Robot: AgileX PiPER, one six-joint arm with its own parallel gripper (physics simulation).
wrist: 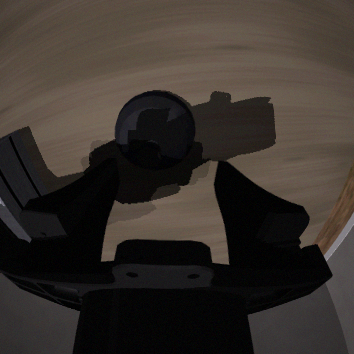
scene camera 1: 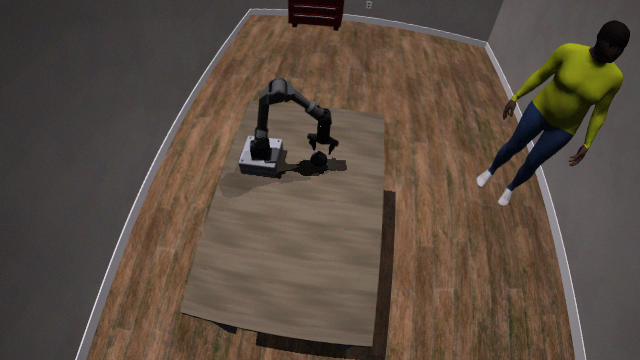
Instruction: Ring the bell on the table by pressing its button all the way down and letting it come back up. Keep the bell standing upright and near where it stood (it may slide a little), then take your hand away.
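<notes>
The bell (scene camera 1: 318, 159) (wrist: 155, 129) is a small dark dome, standing upright on the table (scene camera 1: 295, 240) (wrist: 240, 65). It is partly in the arm's shadow, and its button is too dark to make out clearly. My gripper (scene camera 1: 321, 148) (wrist: 166, 170) is open and empty, pointing down, with its fingers wide apart. In scene camera 1 the fingertips are a little above the bell. In the wrist view the bell shows just beyond the fingertips, nearer the left finger, and no contact shows.
The arm's white base block (scene camera 1: 260, 165) stands on the table to the left of the bell. A person in a yellow top (scene camera 1: 580, 75) stands on the floor to the right. A red drawer cabinet (scene camera 1: 316, 11) stands at the back wall.
</notes>
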